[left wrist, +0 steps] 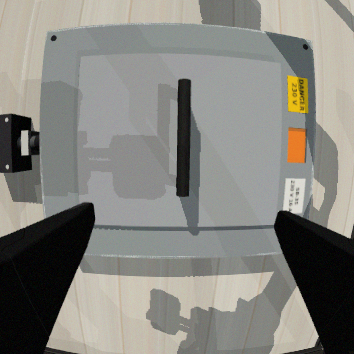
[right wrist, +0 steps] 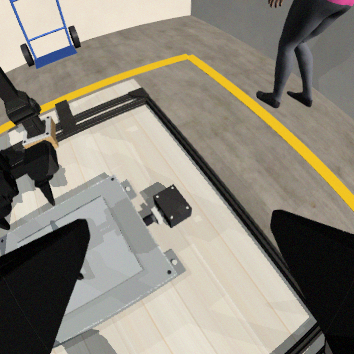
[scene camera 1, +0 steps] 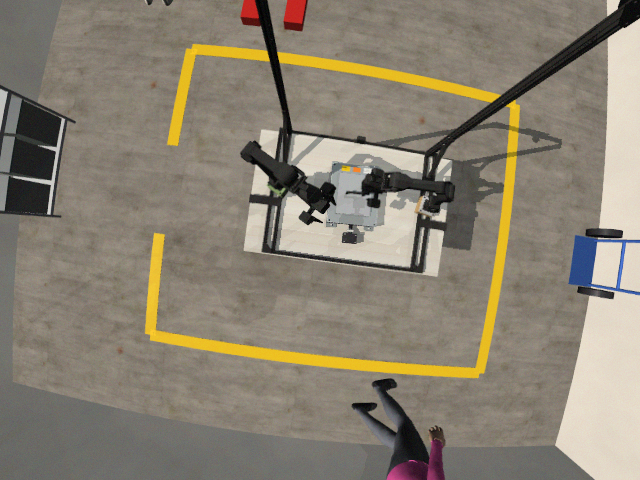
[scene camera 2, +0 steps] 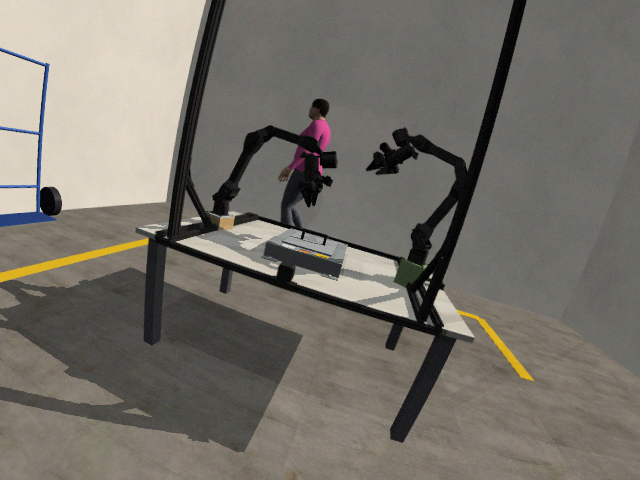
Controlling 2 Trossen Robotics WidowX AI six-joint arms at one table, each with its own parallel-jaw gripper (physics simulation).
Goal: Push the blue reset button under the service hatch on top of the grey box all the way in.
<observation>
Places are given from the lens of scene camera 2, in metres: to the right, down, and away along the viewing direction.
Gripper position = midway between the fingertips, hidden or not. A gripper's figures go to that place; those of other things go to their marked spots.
my left gripper point(scene camera 2: 311, 206): -0.04, -0.14, 1.10
my right gripper point(scene camera 2: 371, 172): 0.23, -0.31, 1.20
service hatch point(scene camera 2: 300, 239): -0.08, 0.00, 1.11
</observation>
